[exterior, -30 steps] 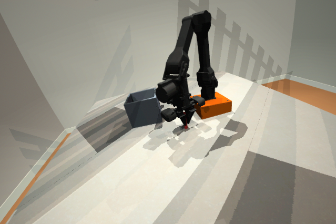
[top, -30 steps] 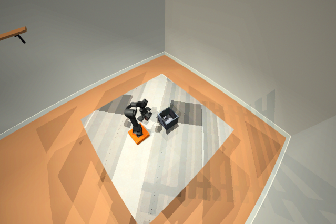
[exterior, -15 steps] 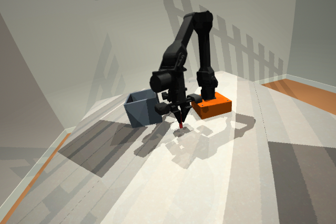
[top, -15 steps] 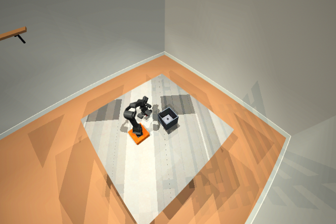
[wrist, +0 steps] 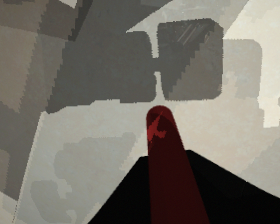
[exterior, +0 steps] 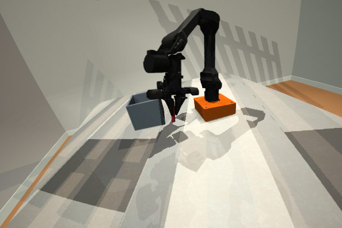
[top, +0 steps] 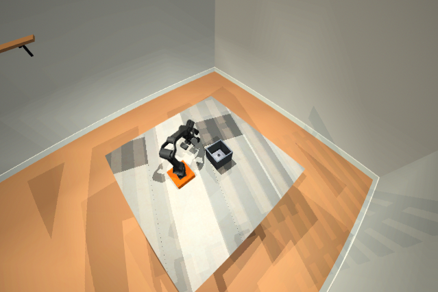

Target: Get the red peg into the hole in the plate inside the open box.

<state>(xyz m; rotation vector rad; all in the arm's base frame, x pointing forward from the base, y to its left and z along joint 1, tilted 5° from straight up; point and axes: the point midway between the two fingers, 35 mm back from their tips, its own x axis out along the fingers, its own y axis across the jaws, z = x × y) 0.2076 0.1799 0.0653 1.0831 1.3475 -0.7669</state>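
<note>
Right now the plate is 210 mm to the right of my gripper tip, 130 mm ahead of it and 70 mm below it. Round my gripper tip: red peg (10 mm to the right, 10 mm above).
</note>
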